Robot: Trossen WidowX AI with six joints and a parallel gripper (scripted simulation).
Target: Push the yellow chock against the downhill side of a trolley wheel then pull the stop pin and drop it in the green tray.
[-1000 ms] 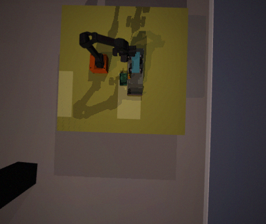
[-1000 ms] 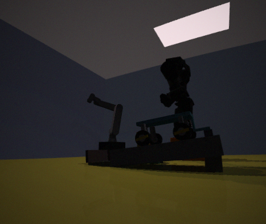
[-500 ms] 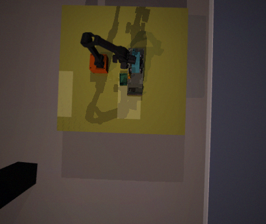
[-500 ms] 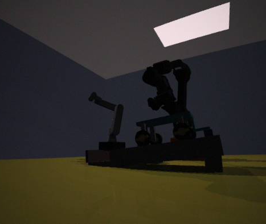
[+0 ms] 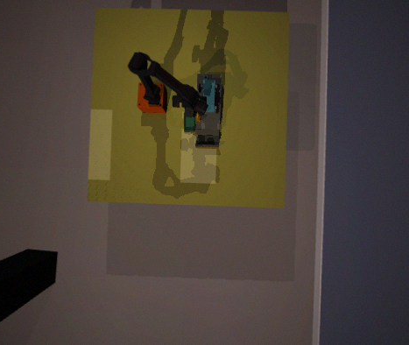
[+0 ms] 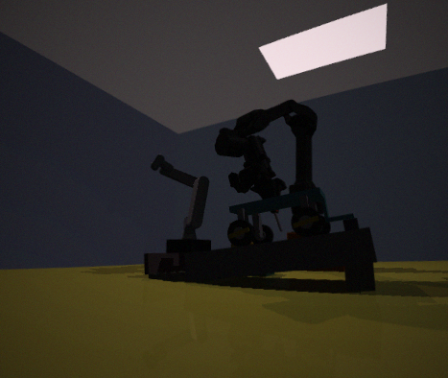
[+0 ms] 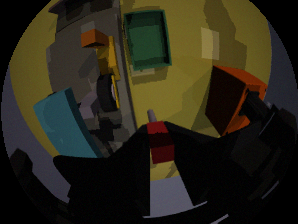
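Now: gripper tip 6 cm to the left of the yellow chock, 6 cm above it and 5 cm short of it. From my gripper tip the other things lie so: red-headed stop pin: right at my gripper tip; trolley: 10 cm ahead, 5 cm to the left, 3 cm below.
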